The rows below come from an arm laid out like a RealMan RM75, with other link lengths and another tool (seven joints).
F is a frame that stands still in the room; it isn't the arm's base.
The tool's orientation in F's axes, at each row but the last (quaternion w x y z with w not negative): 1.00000, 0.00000, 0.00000, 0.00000; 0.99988, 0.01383, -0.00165, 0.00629; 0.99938, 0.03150, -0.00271, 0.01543; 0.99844, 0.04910, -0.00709, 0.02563; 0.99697, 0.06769, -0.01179, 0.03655; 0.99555, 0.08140, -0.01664, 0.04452; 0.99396, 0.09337, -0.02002, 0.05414; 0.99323, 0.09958, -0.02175, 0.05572; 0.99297, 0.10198, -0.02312, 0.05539
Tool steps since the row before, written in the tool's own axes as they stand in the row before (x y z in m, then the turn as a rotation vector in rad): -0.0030, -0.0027, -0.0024, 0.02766, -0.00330, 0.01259; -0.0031, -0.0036, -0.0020, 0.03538, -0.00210, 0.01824; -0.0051, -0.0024, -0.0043, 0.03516, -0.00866, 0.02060; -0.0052, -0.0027, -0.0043, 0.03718, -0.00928, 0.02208; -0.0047, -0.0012, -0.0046, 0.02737, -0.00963, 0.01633; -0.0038, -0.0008, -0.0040, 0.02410, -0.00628, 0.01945; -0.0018, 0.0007, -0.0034, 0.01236, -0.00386, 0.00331; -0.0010, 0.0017, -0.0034, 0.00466, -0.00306, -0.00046; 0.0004, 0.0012, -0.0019, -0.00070, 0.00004, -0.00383
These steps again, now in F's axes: -0.0030, -0.0027, -0.0024, 0.02766, -0.00330, 0.01259; -0.0030, -0.0036, -0.0021, 0.03535, -0.00216, 0.01830; -0.0050, -0.0023, -0.0045, 0.03532, -0.00886, 0.02024; -0.0050, -0.0025, -0.0046, 0.03735, -0.00952, 0.02168; -0.0045, -0.0009, -0.0049, 0.02770, -0.00978, 0.01566; -0.0036, -0.0005, -0.0042, 0.02406, -0.00728, 0.01915; -0.0018, 0.0011, -0.0033, 0.01261, -0.00311, 0.00316; -0.0011, 0.0022, -0.0031, 0.00499, -0.00239, -0.00080; 0.0003, 0.0016, -0.0016, -0.00057, 0.00075, -0.00378
